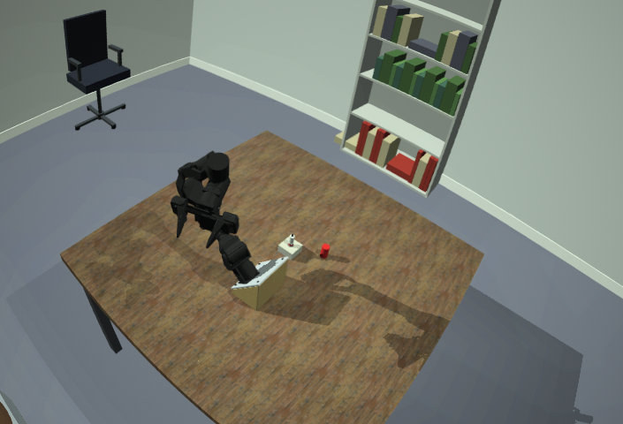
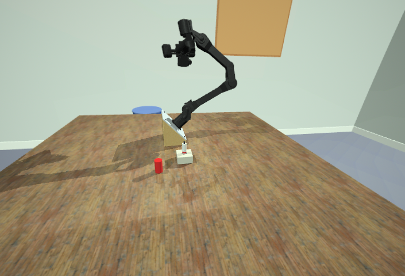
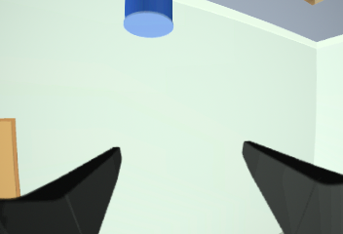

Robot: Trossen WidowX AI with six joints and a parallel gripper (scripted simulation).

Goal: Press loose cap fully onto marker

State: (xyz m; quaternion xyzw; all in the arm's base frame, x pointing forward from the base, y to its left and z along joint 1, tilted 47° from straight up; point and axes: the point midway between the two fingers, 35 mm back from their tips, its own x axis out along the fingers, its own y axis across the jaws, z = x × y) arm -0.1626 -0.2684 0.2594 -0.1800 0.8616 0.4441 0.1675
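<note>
The marker cap is 570 mm ahead of my gripper tip, 50 mm to the right of it and 380 mm below it.
</note>
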